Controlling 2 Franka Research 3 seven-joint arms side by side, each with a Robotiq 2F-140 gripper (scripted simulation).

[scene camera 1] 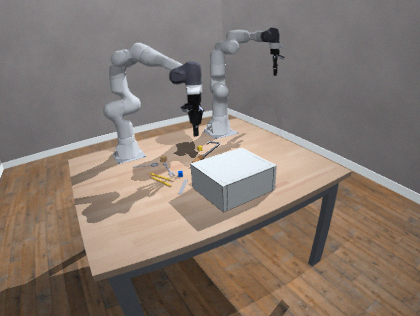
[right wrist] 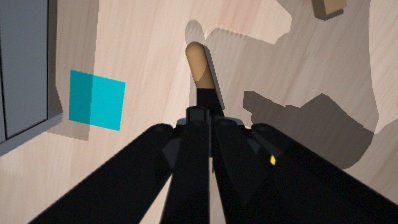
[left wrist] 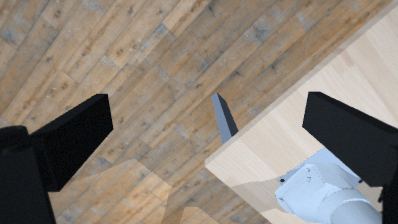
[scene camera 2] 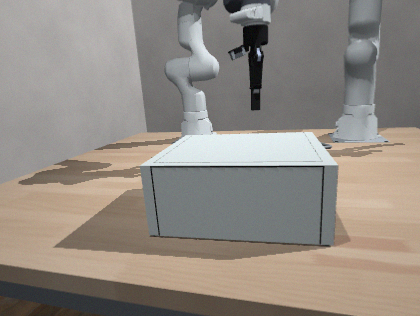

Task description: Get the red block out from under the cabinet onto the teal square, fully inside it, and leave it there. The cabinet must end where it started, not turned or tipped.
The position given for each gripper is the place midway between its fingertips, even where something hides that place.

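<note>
The left gripper [left wrist: 208, 110] is visible; the left wrist view has a pale grey cabinet out of frame. The right gripper [right wrist: 205, 103] is visible as well. The cabinet [scene camera 1: 227, 180] can be seen, and the right gripper [scene camera 2: 255, 110] appears together with the cabinet [scene camera 2: 272, 187].
</note>
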